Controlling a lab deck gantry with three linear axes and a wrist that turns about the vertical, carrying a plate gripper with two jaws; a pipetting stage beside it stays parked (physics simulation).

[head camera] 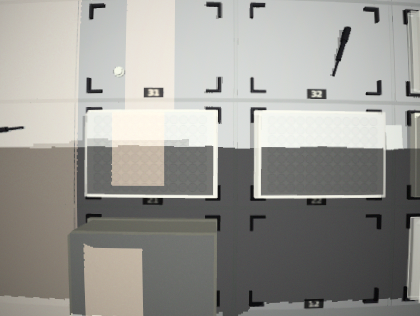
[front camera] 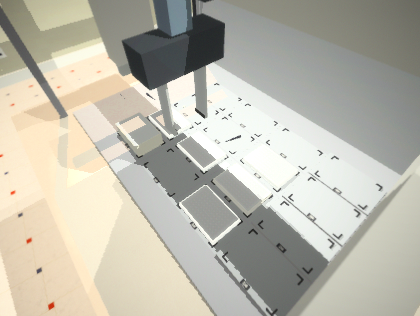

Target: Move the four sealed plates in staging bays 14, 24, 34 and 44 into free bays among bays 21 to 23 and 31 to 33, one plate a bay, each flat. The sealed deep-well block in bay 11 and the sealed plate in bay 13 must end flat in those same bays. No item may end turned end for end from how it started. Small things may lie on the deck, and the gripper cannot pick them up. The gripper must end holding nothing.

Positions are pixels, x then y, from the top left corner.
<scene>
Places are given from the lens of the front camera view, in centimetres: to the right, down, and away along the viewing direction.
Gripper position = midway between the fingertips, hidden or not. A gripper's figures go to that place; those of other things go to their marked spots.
gripper [front camera: 186, 122]: -5, -8, 53
sealed deep-well block [front camera: 142, 137]: -19, -6, 66
</scene>
